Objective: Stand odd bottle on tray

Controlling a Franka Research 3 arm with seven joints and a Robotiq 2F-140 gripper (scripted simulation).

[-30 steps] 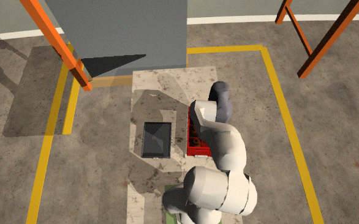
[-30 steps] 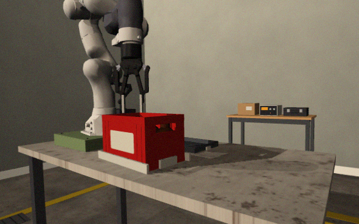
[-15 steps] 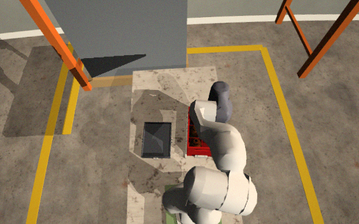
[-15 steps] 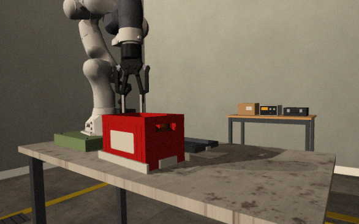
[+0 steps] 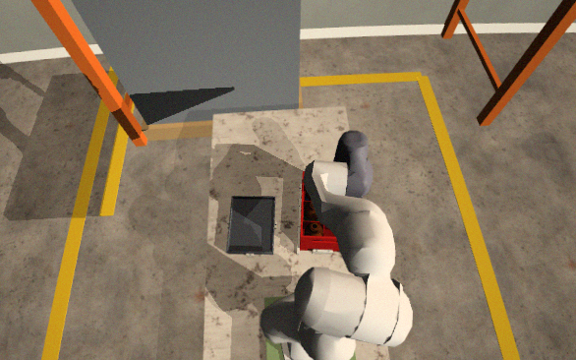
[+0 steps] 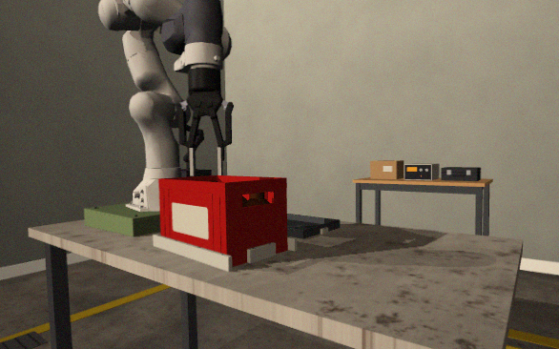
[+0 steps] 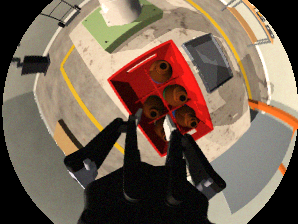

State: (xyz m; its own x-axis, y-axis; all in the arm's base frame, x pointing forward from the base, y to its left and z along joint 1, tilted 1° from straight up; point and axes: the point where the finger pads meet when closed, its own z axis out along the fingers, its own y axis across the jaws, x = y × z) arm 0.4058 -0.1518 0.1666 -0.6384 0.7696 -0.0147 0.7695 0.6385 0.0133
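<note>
My hand is 130 mm above the brown bottle. Round my hand: dark tray (340 mm to the left, 200 mm below, 10 mm behind); then red crate (130 mm below, 40 mm to the left).
</note>
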